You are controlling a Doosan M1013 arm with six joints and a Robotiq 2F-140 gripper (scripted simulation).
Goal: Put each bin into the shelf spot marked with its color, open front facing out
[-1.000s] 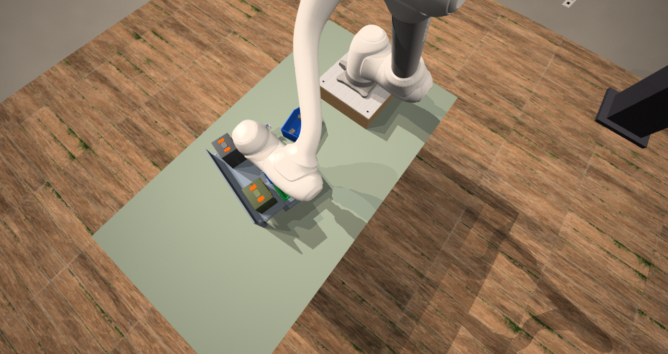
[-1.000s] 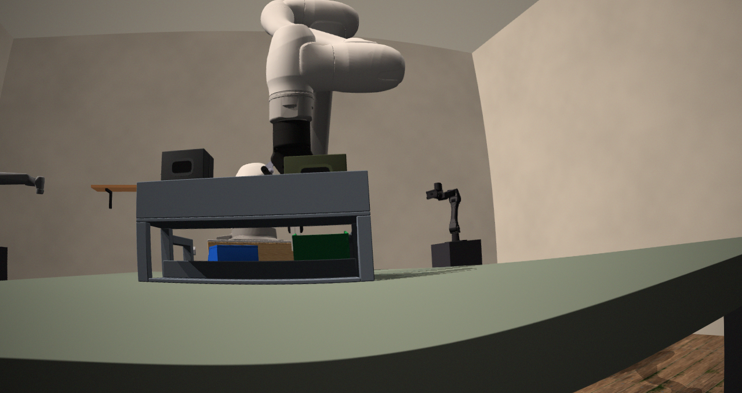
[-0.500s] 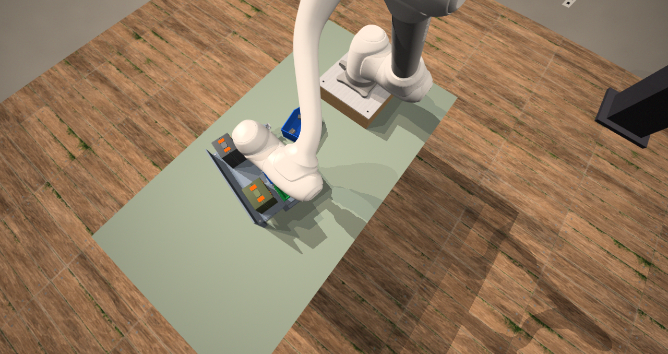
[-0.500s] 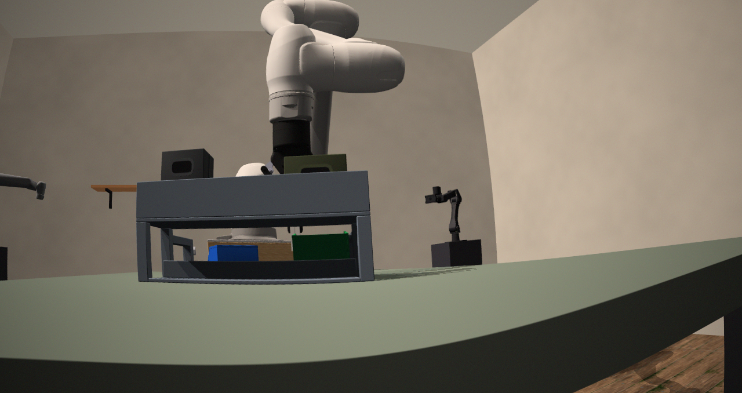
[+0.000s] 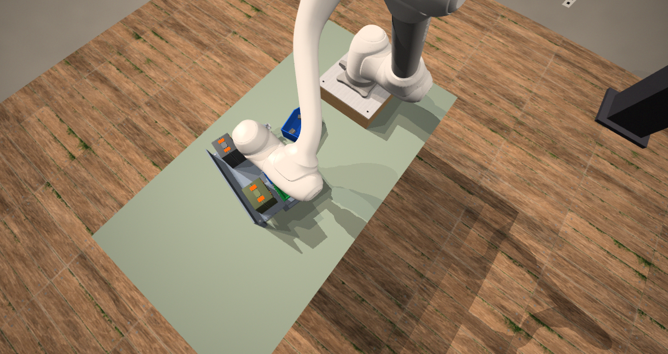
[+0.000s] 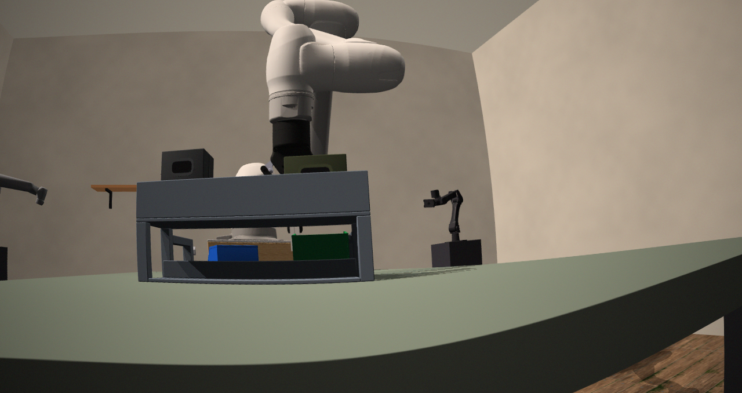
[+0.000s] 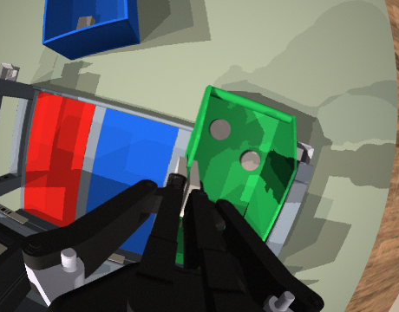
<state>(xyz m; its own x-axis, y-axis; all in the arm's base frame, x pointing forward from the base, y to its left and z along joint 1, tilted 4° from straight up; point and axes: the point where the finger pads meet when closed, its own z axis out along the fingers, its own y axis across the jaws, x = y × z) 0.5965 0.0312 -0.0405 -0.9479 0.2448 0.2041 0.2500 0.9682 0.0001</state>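
The green bin is 5 cm to the left of my hand and 4 cm below it. Also, from my hand: black box 21 cm to the right, 9 cm ahead, 7 cm above; olive box 15 cm ahead, 6 cm above, 1 cm to the left; blue bin 23 cm behind, 13 cm to the right, 5 cm below.
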